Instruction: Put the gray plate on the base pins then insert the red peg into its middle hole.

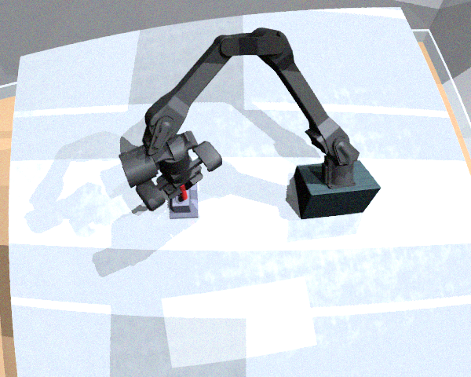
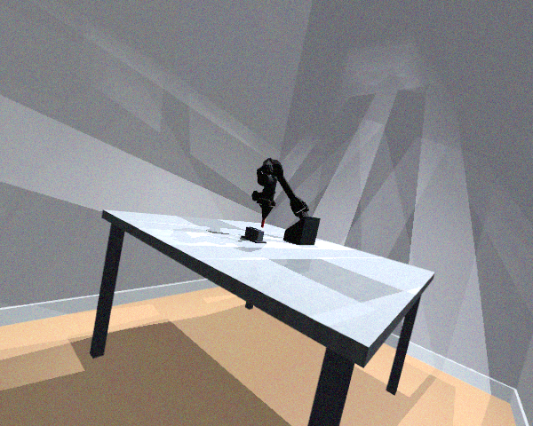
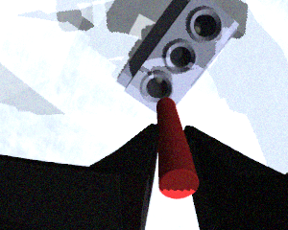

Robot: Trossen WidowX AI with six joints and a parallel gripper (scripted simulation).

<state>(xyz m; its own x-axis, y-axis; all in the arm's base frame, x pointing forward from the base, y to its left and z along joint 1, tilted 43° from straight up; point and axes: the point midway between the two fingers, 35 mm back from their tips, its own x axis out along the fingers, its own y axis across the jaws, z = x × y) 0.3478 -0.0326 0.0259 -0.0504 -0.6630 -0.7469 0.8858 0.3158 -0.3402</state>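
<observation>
My gripper tip is 10 mm short of the gray plate, 30 mm to the left of it and 70 mm above it. Round my gripper tip: red peg: right at my gripper tip; then base: 10 mm ahead, 30 mm to the right, 110 mm below.
</observation>
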